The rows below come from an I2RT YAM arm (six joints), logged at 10 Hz.
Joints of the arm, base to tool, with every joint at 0 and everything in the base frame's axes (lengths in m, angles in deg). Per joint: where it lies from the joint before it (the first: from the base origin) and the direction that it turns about. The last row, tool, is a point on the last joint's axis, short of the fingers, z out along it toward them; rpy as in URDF.
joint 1: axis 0 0 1 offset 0 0 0.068
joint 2: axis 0 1 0 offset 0.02 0.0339 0.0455
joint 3: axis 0 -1 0 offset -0.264 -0.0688 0
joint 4: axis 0 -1 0 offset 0.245 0.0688 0.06
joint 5: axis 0 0 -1 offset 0.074 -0.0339 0.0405
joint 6: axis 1 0 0 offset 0.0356 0 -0.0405
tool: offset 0 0 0 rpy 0 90 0
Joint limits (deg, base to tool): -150..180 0..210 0..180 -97..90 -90..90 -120..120
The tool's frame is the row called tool.
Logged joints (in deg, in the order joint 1, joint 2, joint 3, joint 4, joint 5, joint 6), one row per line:
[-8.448 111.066 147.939 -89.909 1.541 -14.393]
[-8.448 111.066 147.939 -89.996 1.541 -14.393]
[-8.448 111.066 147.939 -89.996 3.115 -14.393]
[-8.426 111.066 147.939 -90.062 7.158 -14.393]
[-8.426 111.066 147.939 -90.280 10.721 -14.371]
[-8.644 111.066 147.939 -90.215 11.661 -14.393]
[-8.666 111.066 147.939 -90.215 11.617 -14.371]
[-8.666 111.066 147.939 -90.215 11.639 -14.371]
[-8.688 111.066 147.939 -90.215 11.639 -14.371]
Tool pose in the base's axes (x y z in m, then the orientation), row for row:
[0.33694 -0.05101 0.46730 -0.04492 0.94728 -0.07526 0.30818]
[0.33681 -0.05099 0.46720 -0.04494 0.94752 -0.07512 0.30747]
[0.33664 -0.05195 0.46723 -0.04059 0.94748 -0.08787 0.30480]
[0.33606 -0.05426 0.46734 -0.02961 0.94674 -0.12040 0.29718]
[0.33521 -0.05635 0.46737 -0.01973 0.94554 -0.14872 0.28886]
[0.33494 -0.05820 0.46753 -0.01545 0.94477 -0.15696 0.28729]
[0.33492 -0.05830 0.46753 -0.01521 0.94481 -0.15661 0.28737]
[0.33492 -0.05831 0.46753 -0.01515 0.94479 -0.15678 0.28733]
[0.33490 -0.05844 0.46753 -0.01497 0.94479 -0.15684 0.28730]
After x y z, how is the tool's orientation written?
As a quaternion, x y z w.
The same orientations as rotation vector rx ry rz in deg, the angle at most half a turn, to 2 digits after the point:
[-6.80 143.49 -11.40]
[-6.81 143.57 -11.38]
[-6.16 143.76 -13.33]
[-4.51 144.19 -18.34]
[-3.02 144.61 -22.75]
[-2.36 144.61 -24.02]
[-2.33 144.61 -23.97]
[-2.32 144.61 -24.00]
[-2.29 144.61 -24.01]

